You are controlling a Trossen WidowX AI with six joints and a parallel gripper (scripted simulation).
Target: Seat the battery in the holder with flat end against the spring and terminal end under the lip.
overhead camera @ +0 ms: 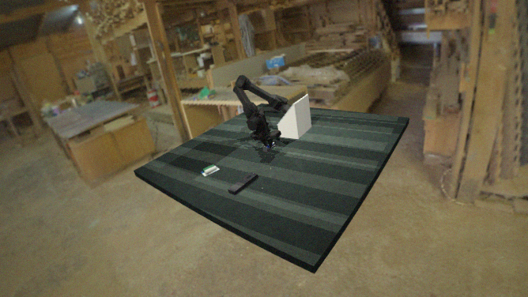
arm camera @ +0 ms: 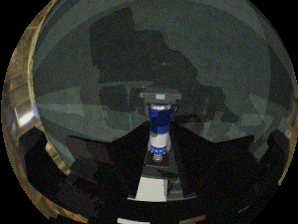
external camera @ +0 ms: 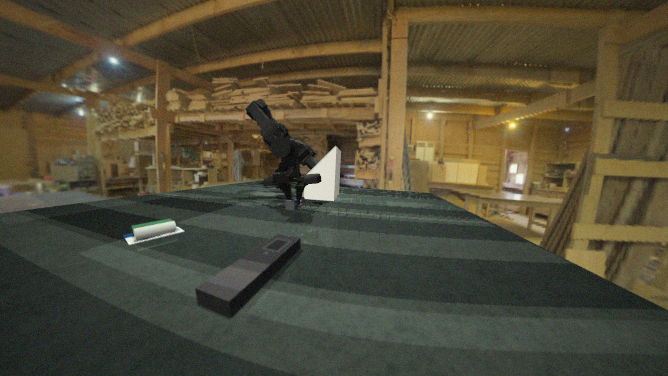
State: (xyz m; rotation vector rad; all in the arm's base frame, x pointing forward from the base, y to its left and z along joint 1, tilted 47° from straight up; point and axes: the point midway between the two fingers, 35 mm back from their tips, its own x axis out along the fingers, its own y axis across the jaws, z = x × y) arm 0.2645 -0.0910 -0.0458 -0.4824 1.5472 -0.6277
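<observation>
Right now the silver battery is 10 mm above my gripper tip. Round my gripper tip: card: 310 mm ahead, 200 mm to the right; battery holder: 360 mm ahead, 70 mm to the left, 10 mm above.
</observation>
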